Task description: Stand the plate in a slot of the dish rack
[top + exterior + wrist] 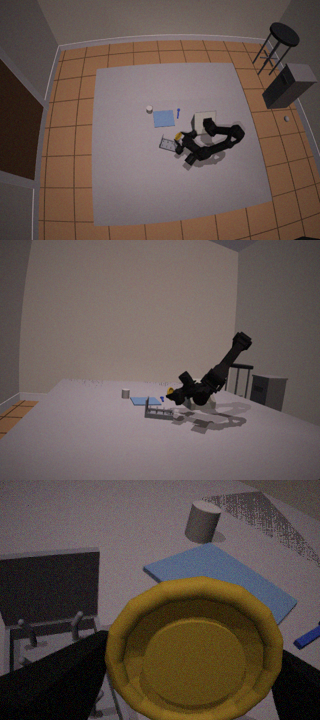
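Now: gripper tip 70 mm above the grey dish rack, 60 mm short of it and 30 mm to the right of it. From my gripper tip the other things lie so: blue mat (180 mm to the right, 90 mm below, 60 mm ahead); blue spoon (220 mm to the right, 90 mm below, 60 mm behind); yellow plate (10 mm to the left).
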